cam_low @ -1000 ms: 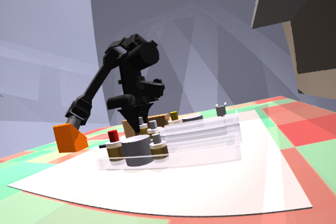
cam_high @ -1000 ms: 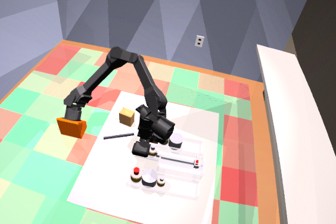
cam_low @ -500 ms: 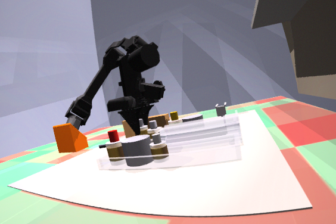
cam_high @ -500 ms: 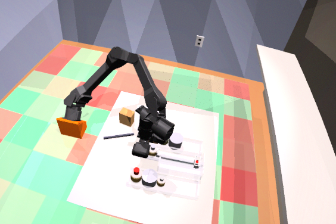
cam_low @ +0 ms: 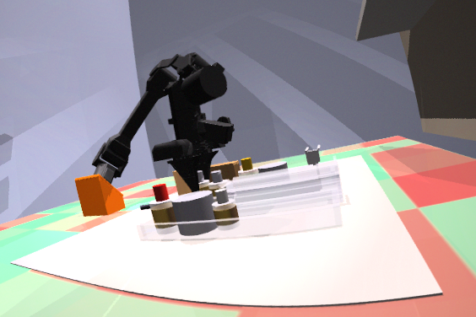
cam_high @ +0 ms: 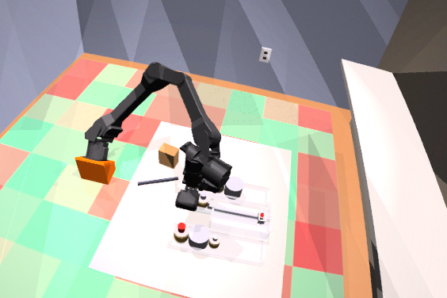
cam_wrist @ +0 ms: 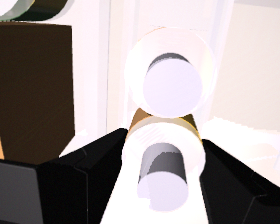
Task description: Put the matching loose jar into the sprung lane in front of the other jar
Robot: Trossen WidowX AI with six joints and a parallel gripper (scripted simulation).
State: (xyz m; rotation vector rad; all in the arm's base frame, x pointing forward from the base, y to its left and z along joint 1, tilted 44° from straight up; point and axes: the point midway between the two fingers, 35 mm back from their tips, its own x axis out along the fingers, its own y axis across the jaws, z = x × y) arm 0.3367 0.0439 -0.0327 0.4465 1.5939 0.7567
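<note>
Now: the brown box 80 mm to the left of my gripper tip. Round my gripper tip: sprung lane (140 mm ahead, 20 mm below); then dark rod (130 mm behind, 40 mm to the left, 30 mm below).
</note>
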